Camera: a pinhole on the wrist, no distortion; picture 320 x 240 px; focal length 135.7 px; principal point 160.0 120.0 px. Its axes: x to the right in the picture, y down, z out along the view. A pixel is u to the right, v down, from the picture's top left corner.
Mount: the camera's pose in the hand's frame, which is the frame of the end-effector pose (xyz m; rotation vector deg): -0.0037 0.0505 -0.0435 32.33 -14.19 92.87
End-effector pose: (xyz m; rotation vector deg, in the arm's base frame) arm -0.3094 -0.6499 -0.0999 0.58 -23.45 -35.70
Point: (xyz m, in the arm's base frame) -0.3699 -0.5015 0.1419
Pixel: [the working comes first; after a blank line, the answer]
In the camera's frame: 0.2114 0.0762 0.2206

290 167
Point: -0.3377 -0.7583 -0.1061
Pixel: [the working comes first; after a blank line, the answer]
In the camera's frame: -0.1189 -0.0137 0.1140

19 104
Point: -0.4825 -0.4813 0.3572
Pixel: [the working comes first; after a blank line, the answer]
In the camera's frame: 0.3154 0.1335 0.4335

259 162
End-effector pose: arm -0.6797 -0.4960 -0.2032 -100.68 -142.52 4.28
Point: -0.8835 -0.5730 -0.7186
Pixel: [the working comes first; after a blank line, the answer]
In the camera's frame: 0.0964 0.1520 0.5901

182 155
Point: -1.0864 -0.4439 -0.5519
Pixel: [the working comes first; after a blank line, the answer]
In the camera's frame: -0.1231 -0.0415 0.5881

132 110
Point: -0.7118 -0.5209 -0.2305
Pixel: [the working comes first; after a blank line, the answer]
In the camera's frame: -0.0381 0.0344 0.1018

109 166
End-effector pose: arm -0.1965 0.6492 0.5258 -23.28 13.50 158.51
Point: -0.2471 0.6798 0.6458
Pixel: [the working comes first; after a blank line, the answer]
In the camera's frame: 0.0447 0.0143 0.1776

194 131
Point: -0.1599 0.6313 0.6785
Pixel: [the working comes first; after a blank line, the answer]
In the camera's frame: 0.0643 0.1125 0.1460

220 225
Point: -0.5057 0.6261 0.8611
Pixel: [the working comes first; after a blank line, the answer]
In the camera's frame: 0.3085 -0.1140 0.3508

279 76
